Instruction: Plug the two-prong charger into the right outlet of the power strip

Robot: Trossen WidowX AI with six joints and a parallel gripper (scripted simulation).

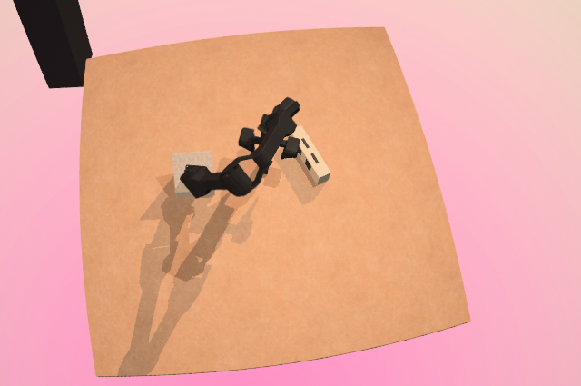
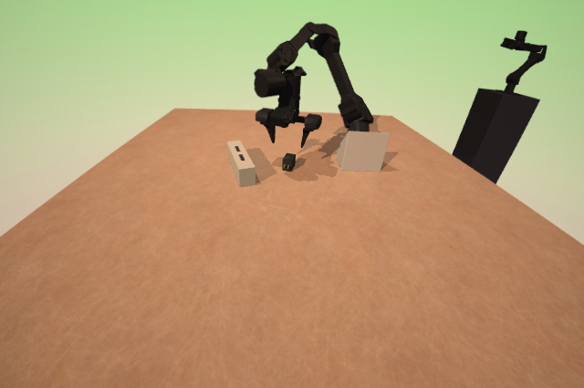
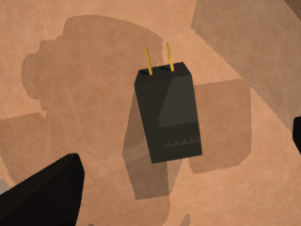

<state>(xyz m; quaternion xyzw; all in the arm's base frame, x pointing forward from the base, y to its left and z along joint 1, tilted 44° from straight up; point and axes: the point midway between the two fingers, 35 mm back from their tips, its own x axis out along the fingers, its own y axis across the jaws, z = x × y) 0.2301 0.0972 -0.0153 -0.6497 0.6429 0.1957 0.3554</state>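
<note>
Right now the black two-prong charger is 60 mm below my gripper tip and 10 mm to the left of it.
</note>
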